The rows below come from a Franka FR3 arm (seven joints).
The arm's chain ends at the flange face. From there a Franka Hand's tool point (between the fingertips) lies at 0.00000 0.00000 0.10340 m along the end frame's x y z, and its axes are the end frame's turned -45 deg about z.
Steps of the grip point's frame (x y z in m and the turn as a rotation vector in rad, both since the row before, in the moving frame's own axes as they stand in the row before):
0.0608, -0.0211, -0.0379, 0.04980, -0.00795, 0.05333
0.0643, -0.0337, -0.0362, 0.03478, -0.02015, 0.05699
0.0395, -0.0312, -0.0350, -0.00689, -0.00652, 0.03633
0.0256, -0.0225, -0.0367, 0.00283, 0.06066, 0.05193
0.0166, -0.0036, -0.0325, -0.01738, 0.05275, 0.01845
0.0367, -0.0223, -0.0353, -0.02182, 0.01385, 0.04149
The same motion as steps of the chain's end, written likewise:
0.0322, -0.0547, -0.0378, 0.02959, -0.04084, 0.05333
0.0256, -0.0681, -0.0361, 0.01034, -0.03884, 0.05699
0.0059, -0.0510, -0.0350, -0.00948, 0.00026, 0.03633
-0.0022, -0.0295, -0.0365, 0.04489, 0.04089, 0.05193
0.0040, -0.0117, -0.0323, 0.02501, 0.04959, 0.01845
0.0076, -0.0424, -0.0353, -0.00564, 0.02522, 0.04149

